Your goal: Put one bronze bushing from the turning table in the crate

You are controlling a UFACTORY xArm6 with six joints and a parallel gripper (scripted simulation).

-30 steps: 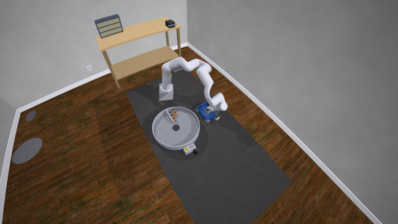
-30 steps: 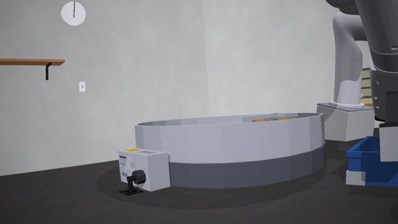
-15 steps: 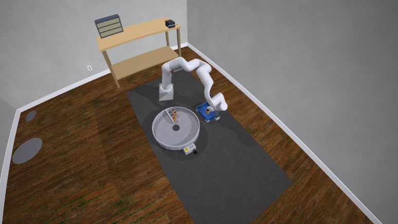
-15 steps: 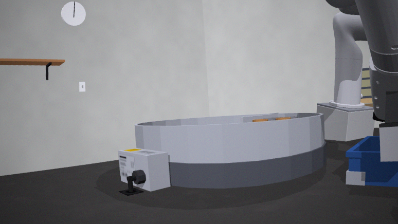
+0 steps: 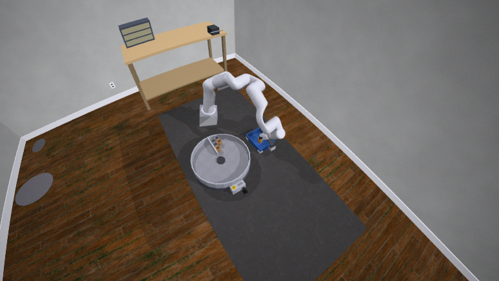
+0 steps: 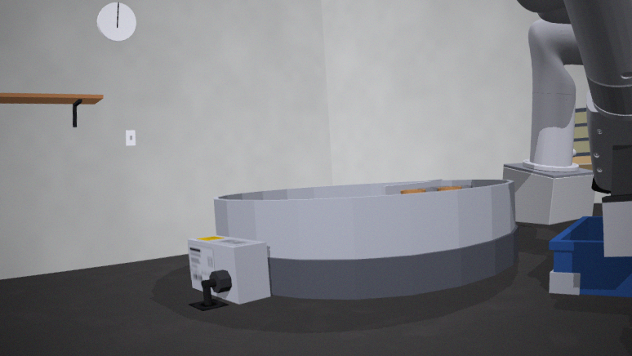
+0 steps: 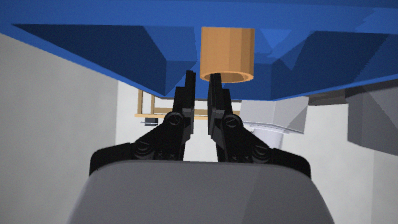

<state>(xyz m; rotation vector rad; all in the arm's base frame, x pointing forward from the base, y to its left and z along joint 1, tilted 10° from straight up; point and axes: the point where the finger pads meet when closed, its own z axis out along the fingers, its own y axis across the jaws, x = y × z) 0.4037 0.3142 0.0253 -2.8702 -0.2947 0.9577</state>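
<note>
Now: hand 40 mm above the blue crate and 20 mm to the left of it. From my hand the other things lie so: round grey turning table (370 mm to the right, 80 mm ahead, 10 mm below).
</note>
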